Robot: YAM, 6 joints.
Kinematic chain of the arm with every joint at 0, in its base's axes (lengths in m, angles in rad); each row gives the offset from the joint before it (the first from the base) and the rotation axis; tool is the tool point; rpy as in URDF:
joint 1: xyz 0 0 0.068 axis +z
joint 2: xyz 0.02 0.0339 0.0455 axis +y
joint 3: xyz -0.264 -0.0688 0 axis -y
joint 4: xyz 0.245 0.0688 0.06 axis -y
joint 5: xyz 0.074 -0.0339 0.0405 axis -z
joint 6: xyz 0.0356 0 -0.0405 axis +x
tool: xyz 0 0 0 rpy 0 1.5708 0
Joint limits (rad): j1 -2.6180..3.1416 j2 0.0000..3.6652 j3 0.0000..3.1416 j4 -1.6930..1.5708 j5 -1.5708..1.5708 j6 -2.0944..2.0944
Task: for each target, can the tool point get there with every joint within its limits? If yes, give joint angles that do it. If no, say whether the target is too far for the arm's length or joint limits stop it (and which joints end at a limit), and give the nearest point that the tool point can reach.
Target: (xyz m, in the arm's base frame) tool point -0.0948 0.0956 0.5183
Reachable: yes | joints -0.5931 0.3572 1.1693 1.0672 -0.8315 -0.6853
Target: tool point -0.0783 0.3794 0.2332
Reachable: yes | joints 1.8615 1.9864 1.5992 -1.0678 1.2431 0.1819
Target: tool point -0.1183 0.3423 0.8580
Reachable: no: too far | nearest point -0.0919 0.2659 0.6822 | short by 0.194 m
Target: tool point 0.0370 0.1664 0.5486
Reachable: yes | joints -1.6086 0.4011 1.6934 -0.2409 -1.0373 -0.3815
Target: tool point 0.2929 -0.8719 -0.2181
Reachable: no: too far | nearest point 0.1934 -0.5756 -0.1029 | short by 0.333 m
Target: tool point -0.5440 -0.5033 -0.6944
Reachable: no: too far | nearest point -0.3389 -0.3136 -0.3109 | short by 0.474 m
